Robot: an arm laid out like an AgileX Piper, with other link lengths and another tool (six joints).
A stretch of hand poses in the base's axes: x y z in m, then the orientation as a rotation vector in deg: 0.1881 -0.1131 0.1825 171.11 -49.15 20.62; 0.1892 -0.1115 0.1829 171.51 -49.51 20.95; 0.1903 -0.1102 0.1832 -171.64 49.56 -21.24; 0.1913 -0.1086 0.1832 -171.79 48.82 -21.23; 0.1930 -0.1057 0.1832 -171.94 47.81 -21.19; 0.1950 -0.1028 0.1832 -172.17 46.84 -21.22; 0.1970 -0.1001 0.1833 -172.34 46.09 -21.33; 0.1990 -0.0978 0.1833 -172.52 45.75 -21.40; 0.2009 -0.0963 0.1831 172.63 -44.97 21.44; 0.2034 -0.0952 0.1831 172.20 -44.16 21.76; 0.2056 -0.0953 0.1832 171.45 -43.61 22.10; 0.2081 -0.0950 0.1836 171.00 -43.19 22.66; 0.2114 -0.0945 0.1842 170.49 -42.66 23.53; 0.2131 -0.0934 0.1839 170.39 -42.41 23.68; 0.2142 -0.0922 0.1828 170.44 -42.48 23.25; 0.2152 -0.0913 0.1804 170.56 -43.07 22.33; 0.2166 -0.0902 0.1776 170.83 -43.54 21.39; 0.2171 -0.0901 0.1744 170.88 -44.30 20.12; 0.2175 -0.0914 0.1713 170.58 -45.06 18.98; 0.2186 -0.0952 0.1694 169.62 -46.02 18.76
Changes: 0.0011 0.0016 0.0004 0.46 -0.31 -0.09; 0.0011 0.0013 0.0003 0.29 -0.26 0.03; 0.0010 0.0016 0.0000 0.00 0.00 0.48; 0.0017 0.0029 0.0000 0.06 0.00 0.66; 0.0020 0.0029 0.0000 -0.05 -0.01 0.63; 0.0020 0.0027 0.0001 -0.06 -0.06 0.49; 0.0020 0.0023 0.0000 -0.13 -0.01 0.23; 0.0019 0.0015 -0.0002 -0.61 0.13 0.43; 0.0025 0.0011 0.0000 -0.67 -0.08 0.36; 0.0022 -0.0001 0.0001 -0.88 -0.07 0.12; 0.0025 0.0003 0.0004 -0.57 -0.27 0.14; 0.0033 0.0005 0.0006 -0.67 -0.45 0.20; 0.0017 0.0011 -0.0003 -0.18 -0.07 0.12; 0.0011 0.0012 -0.0011 0.08 0.27 -0.04; 0.0010 0.0009 -0.0024 0.33 0.54 -0.34; 0.0014 0.0011 -0.0028 0.43 0.54 -0.23; 0.0005 0.0001 -0.0032 0.34 0.76 -0.47; 0.0004 -0.0013 -0.0031 0.02 0.73 -0.56; 0.0011 -0.0038 -0.0019 -0.57 0.23 -0.83
